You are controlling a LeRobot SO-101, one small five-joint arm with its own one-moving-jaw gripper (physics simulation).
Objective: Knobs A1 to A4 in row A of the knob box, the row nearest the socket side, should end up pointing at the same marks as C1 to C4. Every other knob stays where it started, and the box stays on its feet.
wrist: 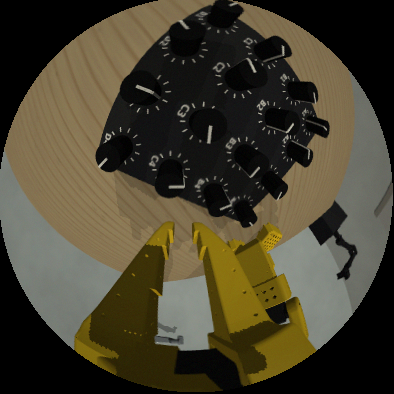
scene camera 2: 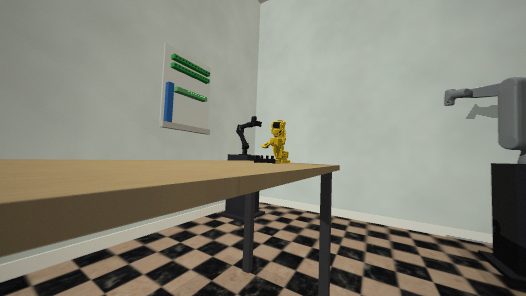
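Where they show: end effector, tool point: (wrist: pixel 173 229) (scene camera 2: pixel 277 156); arm's base, origin of the base link: (wrist: pixel 249 238) (scene camera 2: pixel 279 162).
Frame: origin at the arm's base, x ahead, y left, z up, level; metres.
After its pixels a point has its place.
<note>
The black knob box (wrist: pixel 173 125) @(x 0.179, y 0.025, z 0.023 m) (scene camera 2: pixel 263 158) @(x 0.212, y 0.013, z 0.023 m) stands on its feet on the wooden table (scene camera 2: pixel 161 178) @(x 0.875, y 0.271, z 0.000 m) (wrist: pixel 73 110). In the wrist view it fills the upper middle, with white marks and labels. Row C runs from C1 (wrist: pixel 272 48) through C2 (wrist: pixel 245 74) and C3 (wrist: pixel 208 125) to C4 (wrist: pixel 169 178) @(x 0.164, y 0.035, z 0.038 m). Row A lies at the right edge: A1 (wrist: pixel 316 126), A2 (wrist: pixel 299 153) @(x 0.146, y -0.032, z 0.035 m), a third knob (wrist: pixel 274 185) @(x 0.134, y -0.011, z 0.036 m) and a fourth (wrist: pixel 245 213) @(x 0.121, y 0.010, z 0.035 m). My yellow gripper (wrist: pixel 182 235) @(x 0.136, y 0.050, z 0.038 m) (scene camera 2: pixel 266 144) is shut and empty, its tips just short of the box's near corner, close to the fourth row A knob.
A black arm (scene camera 2: pixel 245 135) (wrist: pixel 343 253) on a black base stands behind the box. The table edge (scene camera 2: pixel 333 168) @(x 0.053, y 0.316, z -0.013 m) is close to my yellow arm (scene camera 2: pixel 279 140) @(x 0.163, y 0.074, z 0.117 m). A wall board (scene camera 2: pixel 184 88) carries green and blue bars. A grey fitting (scene camera 2: pixel 451 96) sticks out of the right wall.
</note>
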